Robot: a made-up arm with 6 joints. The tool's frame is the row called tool. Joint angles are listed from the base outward.
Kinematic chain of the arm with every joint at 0, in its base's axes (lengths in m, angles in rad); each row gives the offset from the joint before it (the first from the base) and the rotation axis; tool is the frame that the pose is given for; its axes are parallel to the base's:
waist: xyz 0 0 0.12 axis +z
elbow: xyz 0 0 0 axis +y
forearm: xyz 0 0 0.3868 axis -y
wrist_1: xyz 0 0 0 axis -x
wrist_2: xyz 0.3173 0 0 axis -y
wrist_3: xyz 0 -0.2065 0 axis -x
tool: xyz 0 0 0
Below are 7 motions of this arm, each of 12 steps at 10 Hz.
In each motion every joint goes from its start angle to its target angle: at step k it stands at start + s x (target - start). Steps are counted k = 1, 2, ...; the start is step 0. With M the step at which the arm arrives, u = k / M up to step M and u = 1 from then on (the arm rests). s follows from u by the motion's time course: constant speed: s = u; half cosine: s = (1 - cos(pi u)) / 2; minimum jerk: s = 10 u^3 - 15 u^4 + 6 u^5.
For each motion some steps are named. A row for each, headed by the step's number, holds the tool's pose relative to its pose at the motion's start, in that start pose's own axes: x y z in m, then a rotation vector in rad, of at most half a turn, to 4 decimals.
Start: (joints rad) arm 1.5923 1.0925 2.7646 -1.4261 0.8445 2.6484
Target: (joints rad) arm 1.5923 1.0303 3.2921 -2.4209 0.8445 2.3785
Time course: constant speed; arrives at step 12
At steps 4, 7, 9, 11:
4: -0.0156 -0.0375 0.0981 0.4570 0.0561 0.1021
7: -0.0332 -0.0870 0.1675 0.7964 0.0665 0.1977
9: -0.0485 -0.1294 0.2080 1.0179 0.0593 0.2735
11: -0.0670 -0.1781 0.2416 1.2332 0.0411 0.3611

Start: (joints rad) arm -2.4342 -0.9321 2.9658 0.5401 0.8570 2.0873
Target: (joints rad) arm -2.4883 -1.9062 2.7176 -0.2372 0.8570 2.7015
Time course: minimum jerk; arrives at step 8
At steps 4, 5, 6, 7, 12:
4: 0.1579 0.0782 -0.0328 -0.1164 0.5129 -0.0389
5: 0.2401 0.0944 -0.0622 -0.1305 0.7314 -0.0368
6: 0.3053 0.0970 -0.0923 -0.1236 0.8898 -0.0290
7: 0.3386 0.0948 -0.1104 -0.1142 0.9671 -0.0233
12: 0.3447 0.0941 -0.1139 -0.1120 0.9810 -0.0222

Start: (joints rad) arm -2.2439 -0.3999 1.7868 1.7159 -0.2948 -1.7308
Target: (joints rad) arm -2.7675 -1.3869 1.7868 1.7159 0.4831 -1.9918
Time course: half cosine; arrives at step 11
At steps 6, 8, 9, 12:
6: -0.2313 0.1439 0.3275 -0.0076 -0.4557 0.7082
8: -0.4047 0.1883 0.4184 -0.0739 -0.6091 1.0567
9: -0.4740 0.1967 0.4413 -0.1082 -0.6580 1.1844
12: -0.5346 0.1999 0.4565 -0.1419 -0.6972 1.2927

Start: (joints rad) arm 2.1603 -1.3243 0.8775 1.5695 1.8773 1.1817
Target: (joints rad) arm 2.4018 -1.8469 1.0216 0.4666 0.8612 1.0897
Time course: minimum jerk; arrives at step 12
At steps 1, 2, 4, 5, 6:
1: -0.0015 -0.0025 -0.0010 -0.0047 0.0071 0.0034
2: -0.0108 -0.0173 -0.0066 -0.0326 0.0500 0.0234
4: -0.0625 -0.1032 -0.0282 -0.1752 0.3063 0.1180
5: -0.1007 -0.1694 -0.0332 -0.2655 0.5164 0.1663
6: -0.1398 -0.2405 -0.0280 -0.3426 0.7563 0.1903

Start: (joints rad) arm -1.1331 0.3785 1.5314 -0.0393 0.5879 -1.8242
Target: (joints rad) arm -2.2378 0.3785 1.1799 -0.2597 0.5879 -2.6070
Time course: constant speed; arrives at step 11
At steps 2, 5, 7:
2: -0.0080 0.0387 0.0473 -0.0254 -0.0163 -0.0560
5: -0.0197 0.1196 0.1078 -0.0693 -0.0737 -0.1124
7: -0.0272 0.1874 0.1362 -0.1019 -0.1266 -0.1251

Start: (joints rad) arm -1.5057 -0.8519 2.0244 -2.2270 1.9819 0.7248
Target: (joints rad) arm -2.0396 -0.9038 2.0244 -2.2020 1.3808 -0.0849
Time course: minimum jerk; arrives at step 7
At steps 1, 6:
1: -0.0046 -0.0051 -0.0001 0.0145 0.0143 0.0204
6: -0.1451 -0.2515 0.0317 0.4647 0.9095 0.5071

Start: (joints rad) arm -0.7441 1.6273 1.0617 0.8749 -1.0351 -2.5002
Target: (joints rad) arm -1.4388 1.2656 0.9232 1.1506 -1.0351 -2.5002
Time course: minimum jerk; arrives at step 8
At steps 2, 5, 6, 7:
2: 0.0118 0.0172 0.0514 0.0533 -0.0388 -0.0030
5: 0.0546 0.0416 0.3785 0.3470 -0.3203 -0.0384
6: 0.0546 0.0253 0.4682 0.4187 -0.4113 -0.0551
7: 0.0522 0.0136 0.5127 0.4533 -0.4596 -0.0651

